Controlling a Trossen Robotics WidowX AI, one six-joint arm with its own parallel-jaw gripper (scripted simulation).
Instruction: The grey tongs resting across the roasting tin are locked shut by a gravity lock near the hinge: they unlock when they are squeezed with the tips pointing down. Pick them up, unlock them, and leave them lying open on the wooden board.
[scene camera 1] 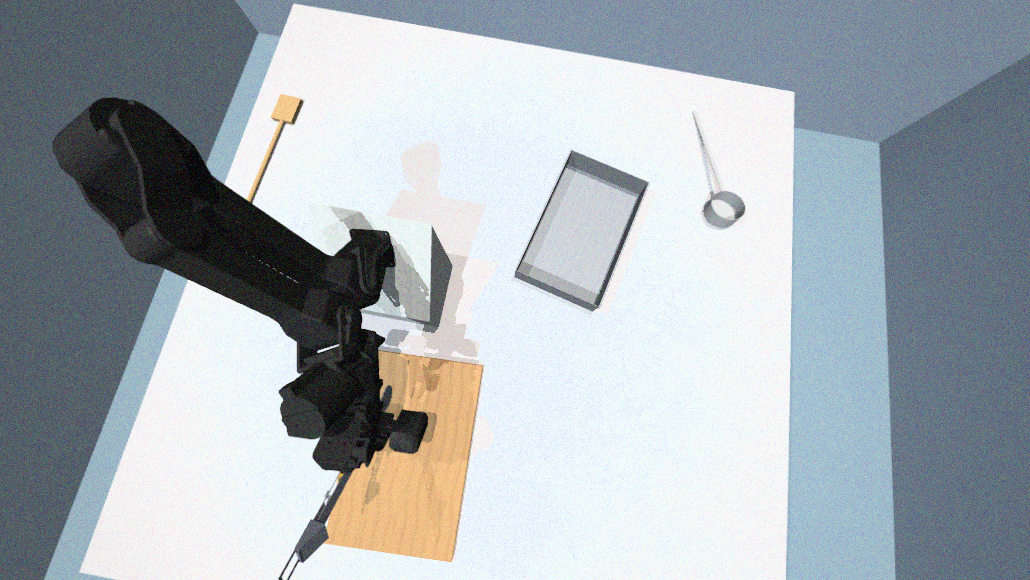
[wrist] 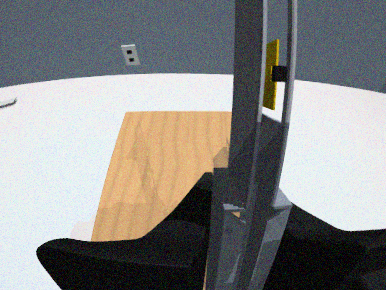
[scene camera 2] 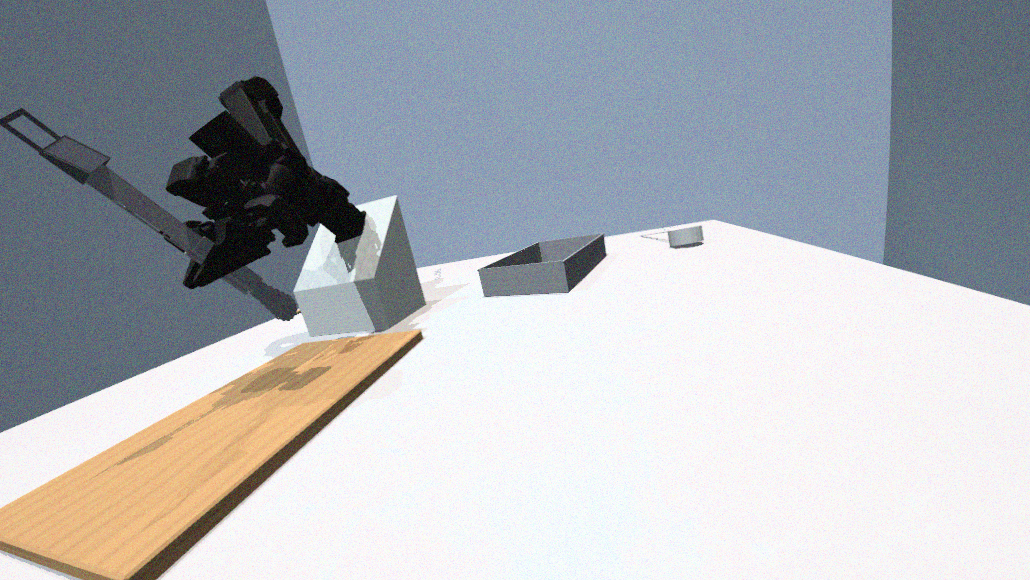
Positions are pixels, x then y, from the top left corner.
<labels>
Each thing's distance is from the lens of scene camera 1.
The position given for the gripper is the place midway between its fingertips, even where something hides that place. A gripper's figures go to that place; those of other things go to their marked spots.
gripper [scene camera 1: 362,464]: 66 cm
wooden board [scene camera 1: 407,504]: 81 cm
roasting tin [scene camera 1: 573,251]: 82 cm
</labels>
